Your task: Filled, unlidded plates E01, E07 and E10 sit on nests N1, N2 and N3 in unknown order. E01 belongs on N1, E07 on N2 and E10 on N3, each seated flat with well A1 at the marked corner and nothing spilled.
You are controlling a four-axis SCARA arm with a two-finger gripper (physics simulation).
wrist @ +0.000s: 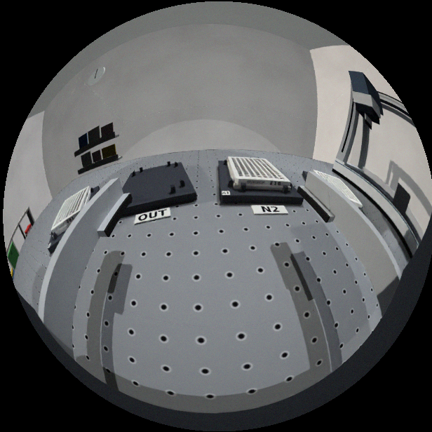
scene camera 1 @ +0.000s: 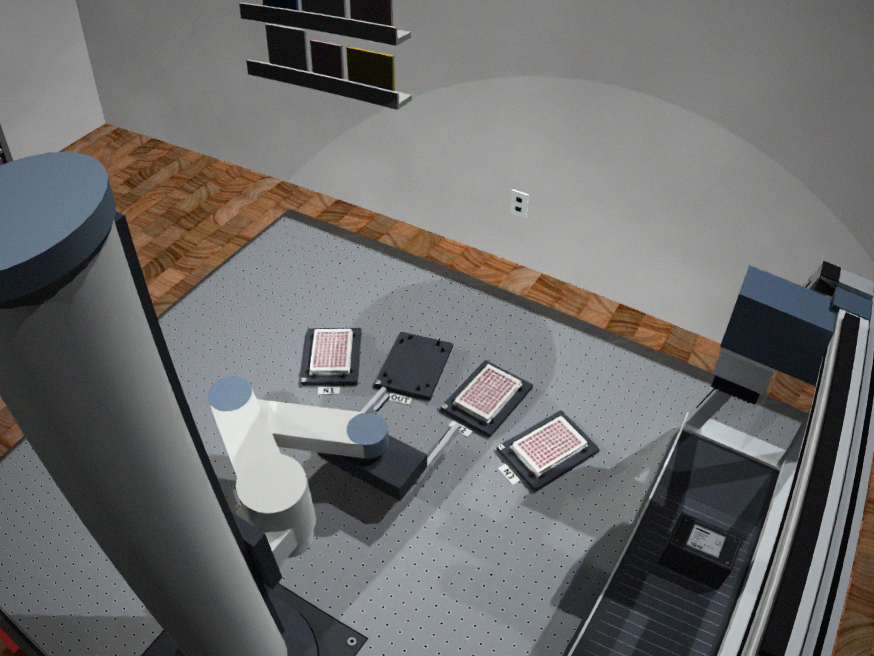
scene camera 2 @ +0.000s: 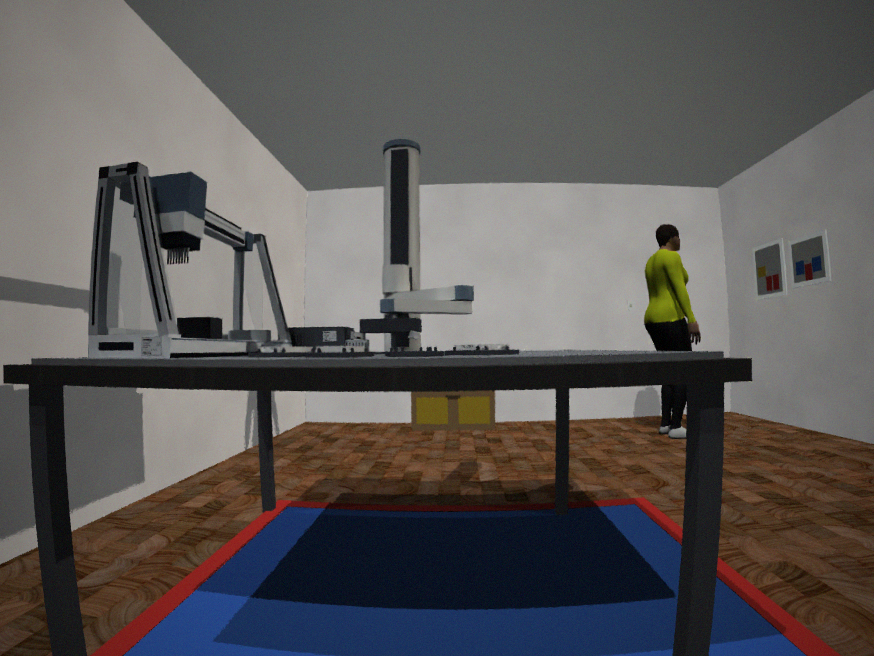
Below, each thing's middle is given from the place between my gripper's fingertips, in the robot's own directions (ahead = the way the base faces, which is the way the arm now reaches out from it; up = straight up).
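Labels:
My hand: 270 mm to the right of nest N1 (scene camera 1: 352, 379), 60 mm short of it, 50 mm above it. From my hand: nest N2 (scene camera 1: 488, 430), 130 mm ahead, 80 mm to the right, 50 mm below; nest N3 (scene camera 1: 535, 483), 70 mm ahead, 250 mm to the right, 50 mm below; out nest (scene camera 1: 415, 361), 130 mm ahead, 100 mm to the left, 50 mm below.

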